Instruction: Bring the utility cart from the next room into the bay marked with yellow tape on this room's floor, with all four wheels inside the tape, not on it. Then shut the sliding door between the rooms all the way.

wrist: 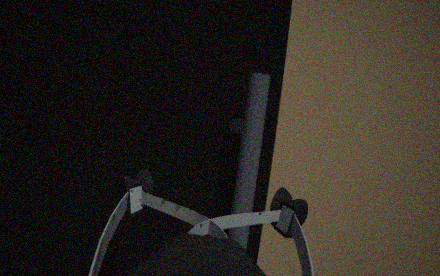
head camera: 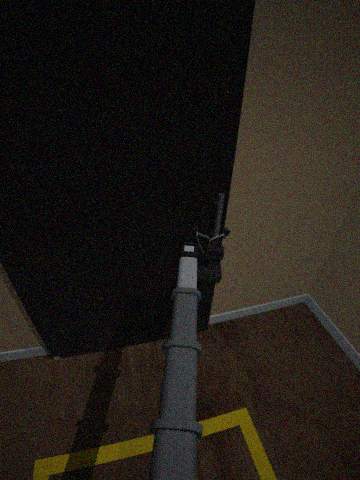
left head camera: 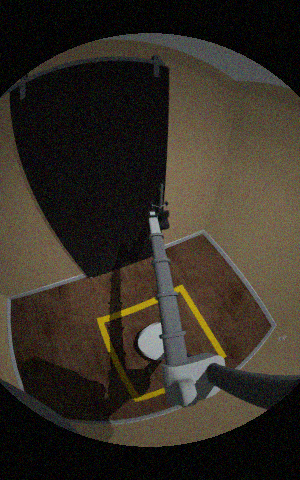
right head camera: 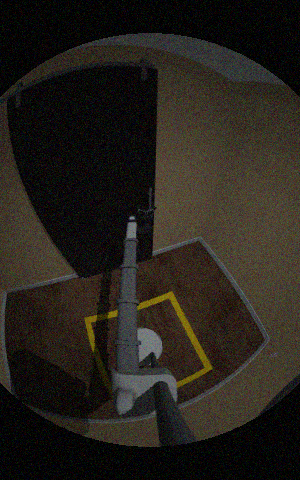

same spot on sliding door: (right head camera: 85, 141) = (head camera: 104, 76)
